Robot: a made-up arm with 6 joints.
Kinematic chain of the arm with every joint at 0, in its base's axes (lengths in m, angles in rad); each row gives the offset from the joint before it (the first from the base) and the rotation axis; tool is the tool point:
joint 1: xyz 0 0 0.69 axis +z
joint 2: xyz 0.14 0 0 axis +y
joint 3: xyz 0 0 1.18 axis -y
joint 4: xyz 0 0 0.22 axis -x
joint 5: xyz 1.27 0 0 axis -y
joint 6: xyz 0.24 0 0 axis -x
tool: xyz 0 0 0
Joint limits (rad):
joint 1: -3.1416..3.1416
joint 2: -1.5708..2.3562
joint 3: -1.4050..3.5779
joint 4: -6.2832..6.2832
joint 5: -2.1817..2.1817
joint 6: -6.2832..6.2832
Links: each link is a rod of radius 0.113 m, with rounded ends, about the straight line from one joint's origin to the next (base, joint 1, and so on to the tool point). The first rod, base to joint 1, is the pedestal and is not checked.
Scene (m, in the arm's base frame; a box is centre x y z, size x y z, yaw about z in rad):
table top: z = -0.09
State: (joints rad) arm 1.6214 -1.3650 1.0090 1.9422 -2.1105 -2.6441
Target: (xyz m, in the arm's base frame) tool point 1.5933 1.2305 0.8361
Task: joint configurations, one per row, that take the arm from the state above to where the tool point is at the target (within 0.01 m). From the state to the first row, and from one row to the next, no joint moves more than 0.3 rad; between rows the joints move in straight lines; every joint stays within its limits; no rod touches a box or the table.
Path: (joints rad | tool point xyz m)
1: 1.5149 -1.0955 0.8806 1.9216 -2.0800 -2.6441 | 0.1053 -1.6406 2.1744
2: 1.4084 -0.8261 0.7523 1.9010 -2.0495 -2.6441 | 0.0331 -1.0446 2.6470
3: 1.3019 -0.5566 0.6239 1.8803 -2.0191 -2.6441 | 0.1178 -0.3480 2.8789
4: 1.1954 -0.2871 0.4955 1.8597 -1.9886 -2.6441 | 0.3563 0.3305 2.8489
5: 1.0889 -0.0176 0.3671 1.8391 -1.9581 -2.6441 | 0.7033 0.8823 2.5709
6: 0.9825 0.2518 0.2388 1.8185 -1.9276 -2.6441 | 1.0824 1.2297 2.0925
7: 0.8760 0.5213 0.1104 1.7978 -1.8971 -2.6441 | 1.4056 1.3406 1.4853
8: 0.7695 0.7908 -0.0180 1.7772 -1.8666 -2.6441 | 1.5933 1.2305 0.8361

